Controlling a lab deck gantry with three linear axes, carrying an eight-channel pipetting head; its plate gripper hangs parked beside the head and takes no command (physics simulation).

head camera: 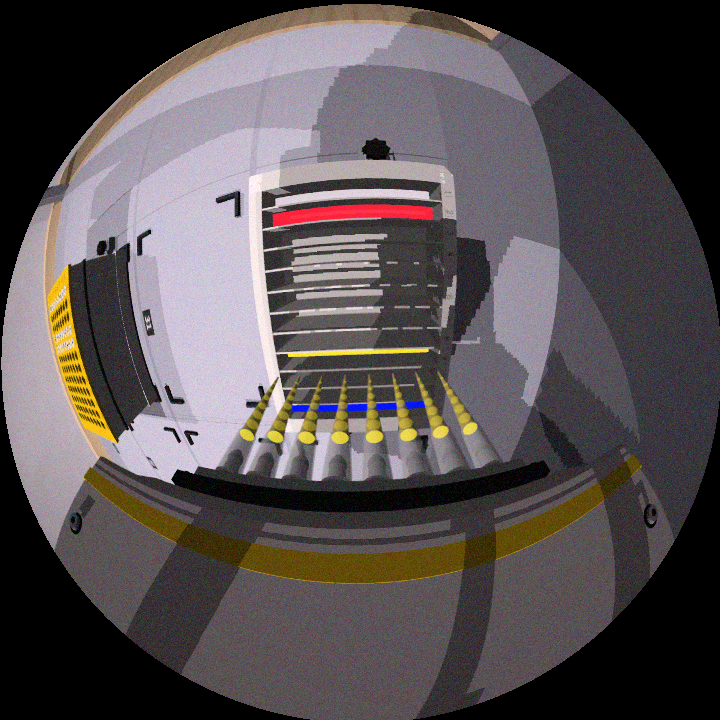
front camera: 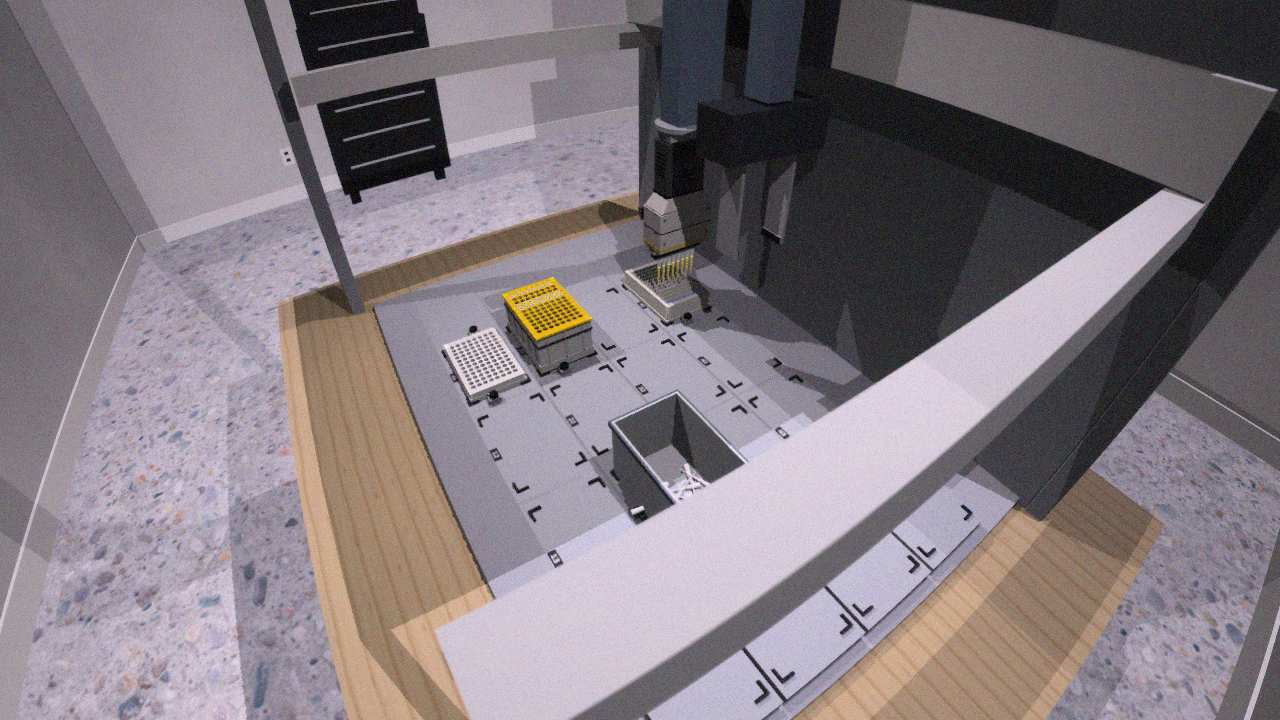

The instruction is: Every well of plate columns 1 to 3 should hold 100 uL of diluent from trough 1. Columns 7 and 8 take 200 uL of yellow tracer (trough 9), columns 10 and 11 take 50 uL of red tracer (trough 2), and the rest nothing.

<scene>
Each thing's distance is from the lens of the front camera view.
dark panel (front camera: 917, 216): 68 cm
</scene>
